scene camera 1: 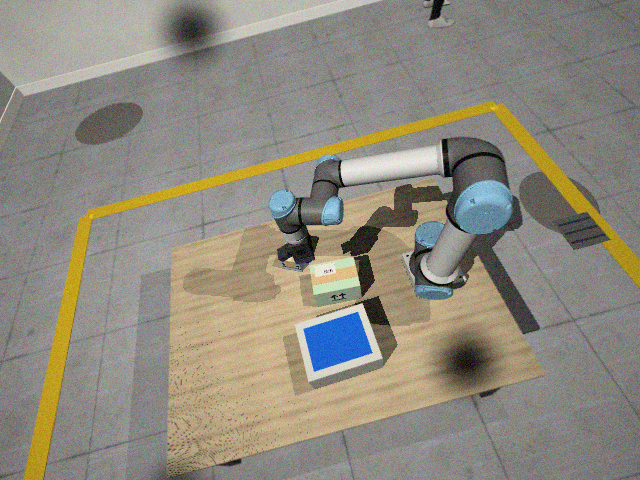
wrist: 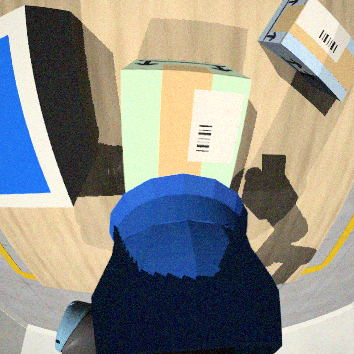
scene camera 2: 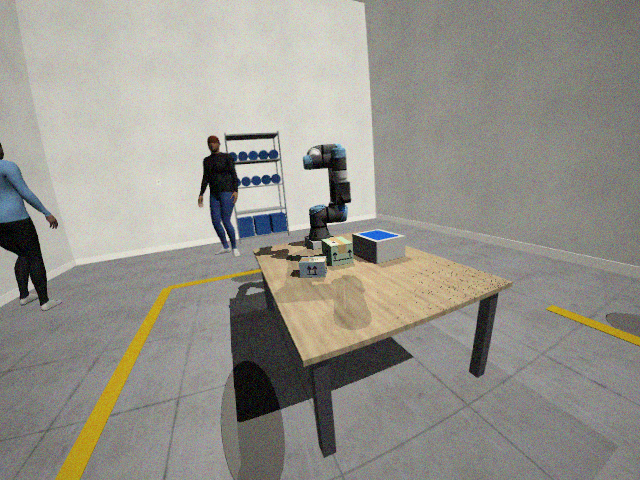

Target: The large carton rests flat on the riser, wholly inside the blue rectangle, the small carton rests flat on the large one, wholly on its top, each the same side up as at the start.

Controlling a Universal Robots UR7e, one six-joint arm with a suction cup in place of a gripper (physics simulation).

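The large carton (scene camera 1: 334,280) (scene camera 2: 338,253) (wrist: 142,125), green with orange tape and a label, rests flat on the table beside the riser (scene camera 1: 347,374) (scene camera 2: 391,251) (wrist: 60,195). The riser is a pale block with a blue rectangle (scene camera 1: 338,341) (scene camera 2: 378,235) (wrist: 17,135) on top. The small carton (scene camera 2: 312,267) (wrist: 327,42), light blue with orange tape and a label, stands turned on the table, apart from the large one; the tool largely hides it in scene camera 1. My gripper (scene camera 1: 306,262) (scene camera 2: 341,202) (wrist: 178,195), a suction cup, is open, holds nothing and hangs above the large carton's level.
The wooden table (scene camera 1: 232,361) (scene camera 2: 403,294) carries the cartons, riser and arm base (scene camera 1: 439,276) (scene camera 2: 313,241). Two people (scene camera 2: 221,180) (scene camera 2: 20,211) stand on the floor beyond it. A shelf rack (scene camera 2: 251,136) stands by the back wall. Yellow floor lines surround the table.
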